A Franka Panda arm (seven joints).
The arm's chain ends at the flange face. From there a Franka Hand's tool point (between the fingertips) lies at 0.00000 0.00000 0.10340 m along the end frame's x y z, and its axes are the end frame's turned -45 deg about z.
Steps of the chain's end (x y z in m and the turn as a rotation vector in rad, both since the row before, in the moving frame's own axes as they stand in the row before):
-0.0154, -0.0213, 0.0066, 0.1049, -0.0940, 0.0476
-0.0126, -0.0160, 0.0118, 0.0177, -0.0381, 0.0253
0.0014, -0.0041, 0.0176, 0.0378, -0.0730, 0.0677
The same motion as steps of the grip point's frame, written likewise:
0.0053, -0.0404, 0.0056, 0.1406, 0.0077, 0.0476
0.0010, -0.0243, 0.0117, 0.0395, -0.0144, 0.0253
0.0016, -0.0101, 0.0173, 0.0783, -0.0249, 0.0677

